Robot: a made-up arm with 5 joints.
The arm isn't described. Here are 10 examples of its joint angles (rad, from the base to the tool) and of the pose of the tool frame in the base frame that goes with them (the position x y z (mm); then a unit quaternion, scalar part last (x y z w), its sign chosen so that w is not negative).
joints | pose
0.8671 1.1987 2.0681 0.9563 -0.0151 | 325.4 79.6 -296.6 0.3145 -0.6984 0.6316 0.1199
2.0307 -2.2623 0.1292 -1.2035 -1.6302 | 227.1 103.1 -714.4 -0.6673 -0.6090 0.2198 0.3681
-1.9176 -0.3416 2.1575 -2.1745 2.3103 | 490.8 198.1 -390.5 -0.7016 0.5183 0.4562 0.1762
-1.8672 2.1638 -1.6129 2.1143 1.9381 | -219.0 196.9 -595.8 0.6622 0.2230 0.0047 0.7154
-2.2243 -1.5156 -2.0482 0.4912 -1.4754 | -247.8 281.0 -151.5 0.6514 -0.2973 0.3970 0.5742
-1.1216 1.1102 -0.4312 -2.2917 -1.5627 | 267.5 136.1 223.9 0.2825 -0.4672 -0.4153 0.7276
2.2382 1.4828 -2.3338 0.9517 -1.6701 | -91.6 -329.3 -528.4 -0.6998 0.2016 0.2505 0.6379
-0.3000 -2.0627 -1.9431 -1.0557 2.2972 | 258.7 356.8 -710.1 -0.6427 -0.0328 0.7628 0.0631
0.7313 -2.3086 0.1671 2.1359 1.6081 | 120.2 -294.6 -258.8 -0.0250 -0.9116 0.3640 0.1894
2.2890 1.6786 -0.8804 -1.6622 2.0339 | -59.9 -229.1 216.7 -0.6198 0.3874 -0.5114 0.4519
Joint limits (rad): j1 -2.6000..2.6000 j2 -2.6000..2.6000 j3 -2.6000..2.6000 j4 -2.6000..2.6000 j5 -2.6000..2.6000
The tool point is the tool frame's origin. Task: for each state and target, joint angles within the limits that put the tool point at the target. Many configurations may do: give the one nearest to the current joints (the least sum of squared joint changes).
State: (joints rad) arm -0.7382 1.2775 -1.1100 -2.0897 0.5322
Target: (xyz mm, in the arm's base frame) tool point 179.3 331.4 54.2
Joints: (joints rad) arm -0.4734 1.5843 -1.0665 -2.4908 0.7398
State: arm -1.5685 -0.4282 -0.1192 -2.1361 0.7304
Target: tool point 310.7 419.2 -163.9
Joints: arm -1.8265 0.0078 -0.4686 -2.3833 1.0056
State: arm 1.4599 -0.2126 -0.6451 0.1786 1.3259
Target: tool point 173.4 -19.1 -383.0
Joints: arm 0.9730 -0.6697 -1.1153 0.7280 1.7396
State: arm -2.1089 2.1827 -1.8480 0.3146 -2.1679
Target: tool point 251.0 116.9 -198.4
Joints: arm -1.7467 2.2339 -1.1332 0.1695 -2.1886
